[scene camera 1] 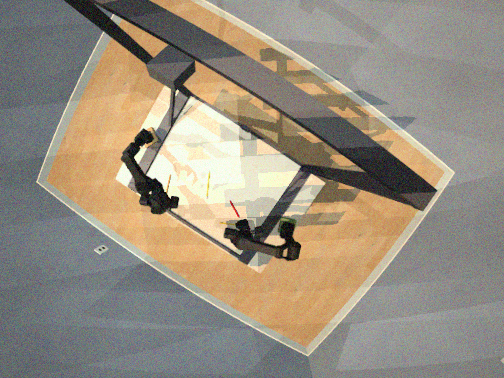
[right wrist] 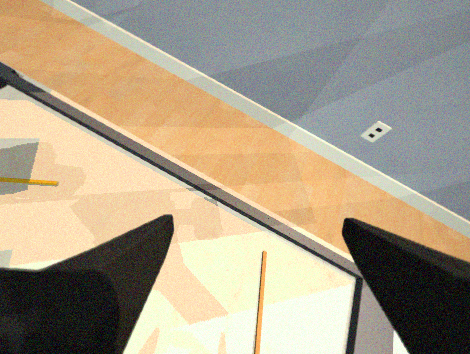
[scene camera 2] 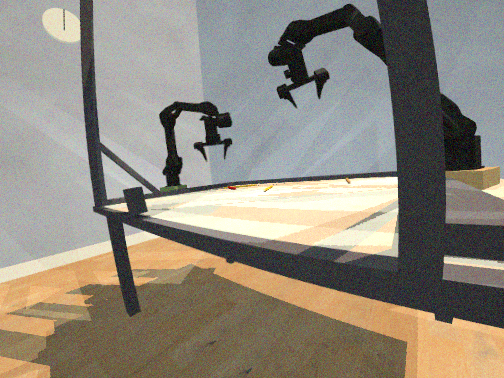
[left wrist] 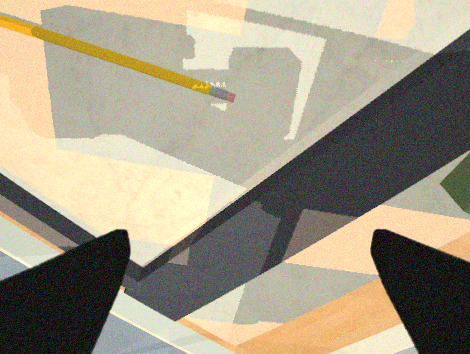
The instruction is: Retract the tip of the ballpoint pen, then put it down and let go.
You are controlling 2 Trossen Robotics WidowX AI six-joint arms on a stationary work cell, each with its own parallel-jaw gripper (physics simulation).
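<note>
The red pen lies on the table, left of the upright frame bar in scene camera 1; it does not show in either wrist view. Whether its tip is out is too small to tell. My left gripper is open and empty, raised above the table near its corner, close to the pen in scene camera 1. My right gripper is open and empty, high above the table and well away from the pen.
A yellow pencil lies near the left gripper. Another yellow stick lies mid-table. An orange stick lies near the right arm. Dark bars edge the table.
</note>
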